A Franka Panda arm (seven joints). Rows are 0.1 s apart.
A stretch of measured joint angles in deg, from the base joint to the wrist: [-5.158, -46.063, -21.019, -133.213, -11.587, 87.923, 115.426]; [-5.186, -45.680, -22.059, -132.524, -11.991, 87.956, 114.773]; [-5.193, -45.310, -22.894, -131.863, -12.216, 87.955, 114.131]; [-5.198, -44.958, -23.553, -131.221, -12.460, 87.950, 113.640]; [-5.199, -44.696, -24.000, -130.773, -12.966, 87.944, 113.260]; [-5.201, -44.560, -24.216, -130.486, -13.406, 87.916, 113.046]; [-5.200, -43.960, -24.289, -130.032, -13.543, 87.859, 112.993]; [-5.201, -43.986, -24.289, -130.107, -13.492, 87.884, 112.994]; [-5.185, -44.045, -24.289, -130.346, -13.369, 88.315, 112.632]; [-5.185, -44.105, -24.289, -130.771, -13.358, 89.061, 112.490]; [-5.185, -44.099, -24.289, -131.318, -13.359, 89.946, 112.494]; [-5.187, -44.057, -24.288, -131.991, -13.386, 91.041, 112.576]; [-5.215, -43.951, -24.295, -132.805, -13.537, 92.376, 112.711]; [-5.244, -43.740, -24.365, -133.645, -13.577, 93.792, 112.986]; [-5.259, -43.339, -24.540, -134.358, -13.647, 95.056, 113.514]
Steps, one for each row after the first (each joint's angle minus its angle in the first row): [-0.028, 0.383, -1.040, 0.689, -0.404, 0.033, -0.653]; [-0.035, 0.753, -1.875, 1.350, -0.629, 0.032, -1.295]; [-0.040, 1.105, -2.534, 1.992, -0.873, 0.027, -1.786]; [-0.041, 1.367, -2.981, 2.440, -1.379, 0.021, -2.166]; [-0.043, 1.503, -3.197, 2.727, -1.819, -0.007, -2.380]; [-0.042, 2.103, -3.270, 3.181, -1.956, -0.064, -2.433]; [-0.043, 2.077, -3.270, 3.106, -1.905, -0.039, -2.432]; [-0.027, 2.018, -3.270, 2.867, -1.782, 0.392, -2.794]; [-0.027, 1.958, -3.270, 2.442, -1.771, 1.138, -2.936]; [-0.027, 1.964, -3.270, 1.895, -1.772, 2.023, -2.932]; [-0.029, 2.006, -3.269, 1.222, -1.799, 3.118, -2.850]; [-0.057, 2.112, -3.276, 0.408, -1.950, 4.453, -2.715]; [-0.086, 2.323, -3.346, -0.432, -1.990, 5.869, -2.440]; [-0.101, 2.724, -3.521, -1.145, -2.060, 7.133, -1.912]
